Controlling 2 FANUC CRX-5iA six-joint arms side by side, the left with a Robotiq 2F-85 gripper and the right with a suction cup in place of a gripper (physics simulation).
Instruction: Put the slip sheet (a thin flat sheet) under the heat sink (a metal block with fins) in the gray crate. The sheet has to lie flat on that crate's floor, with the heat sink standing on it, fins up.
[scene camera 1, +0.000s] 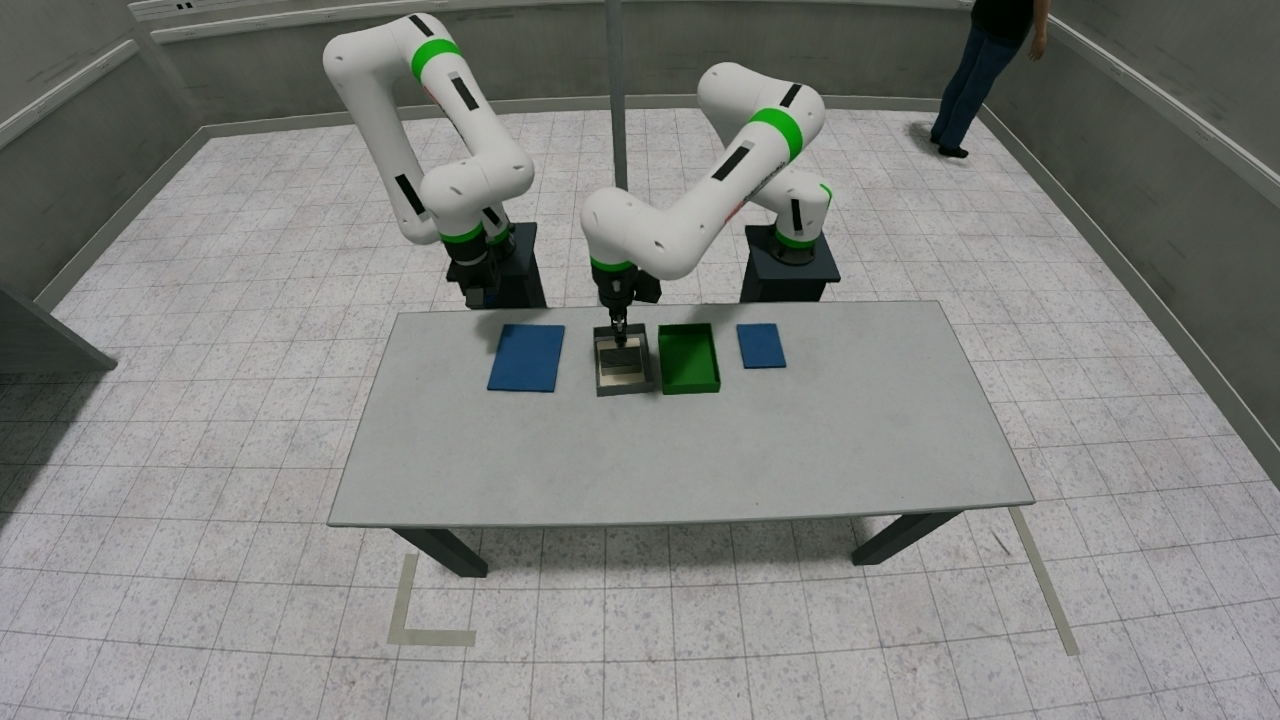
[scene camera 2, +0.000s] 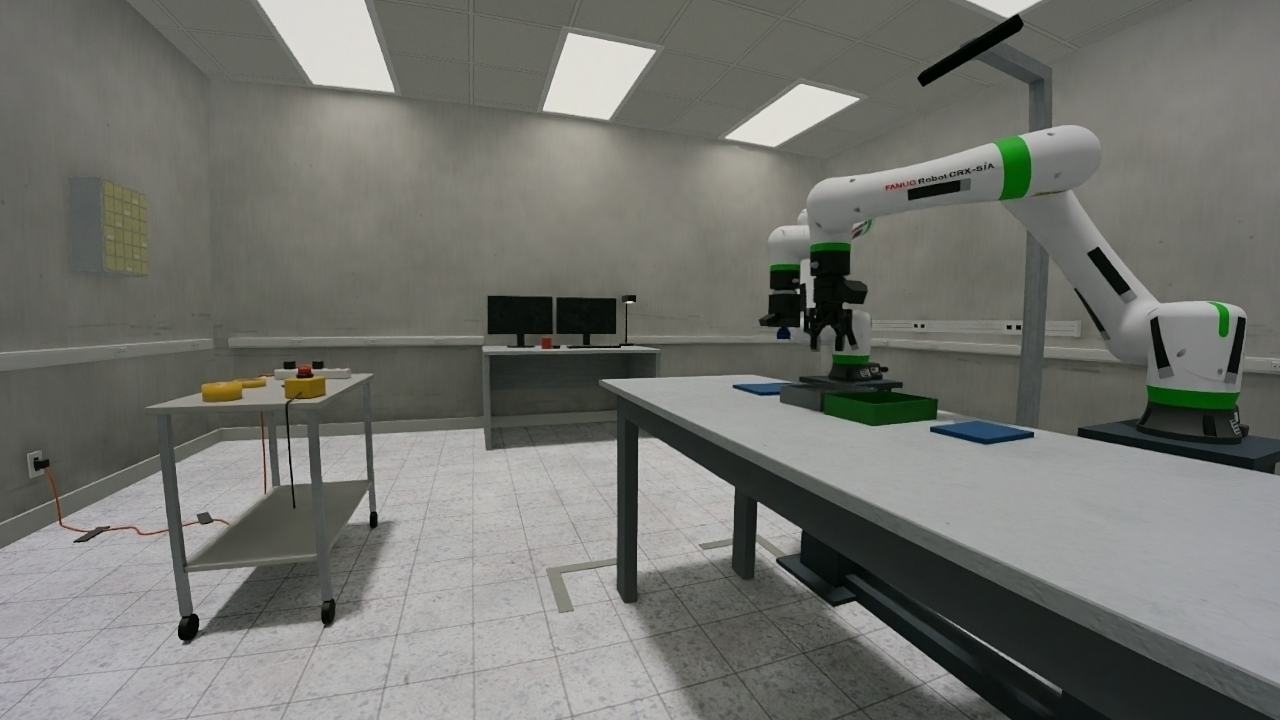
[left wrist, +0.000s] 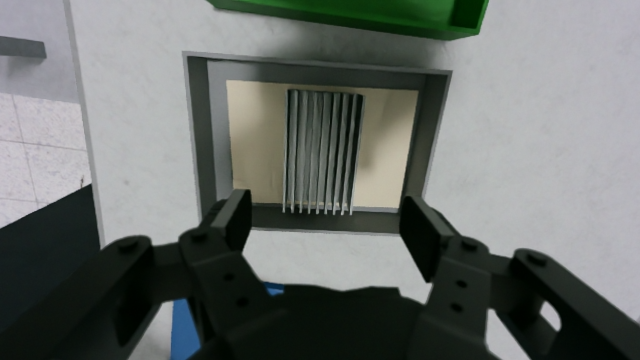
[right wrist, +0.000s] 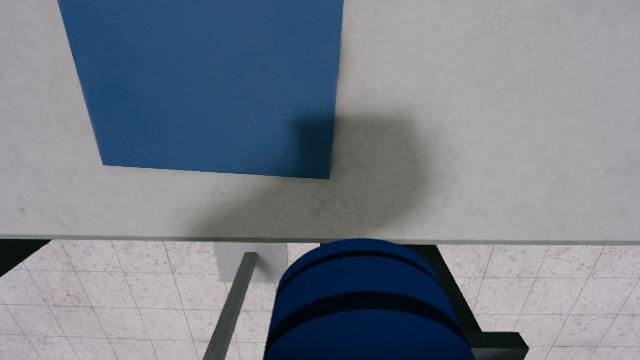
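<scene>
The cream slip sheet (scene camera 1: 632, 377) (left wrist: 390, 150) lies flat on the floor of the gray crate (scene camera 1: 624, 390) (left wrist: 437, 125) (scene camera 2: 799, 395). The dark heat sink (scene camera 1: 620, 360) (left wrist: 323, 150) stands on the sheet, fins up, with sheet showing on both sides of it. My left gripper (scene camera 1: 619, 340) (left wrist: 325, 205) is open and empty, above the crate and clear of the heat sink. My right gripper (right wrist: 367, 250), a blue suction cup, hangs near the table's back edge with nothing seen on it; its mouth is hidden from view.
A green crate (scene camera 1: 688, 358) (scene camera 2: 880, 409) (left wrist: 345, 15) stands close beside the gray one, to its right in scene camera 1. A large blue mat (scene camera 1: 526, 358) (right wrist: 210, 90) lies to the left and a smaller blue mat (scene camera 1: 760, 345) (scene camera 2: 981, 432) to the right.
</scene>
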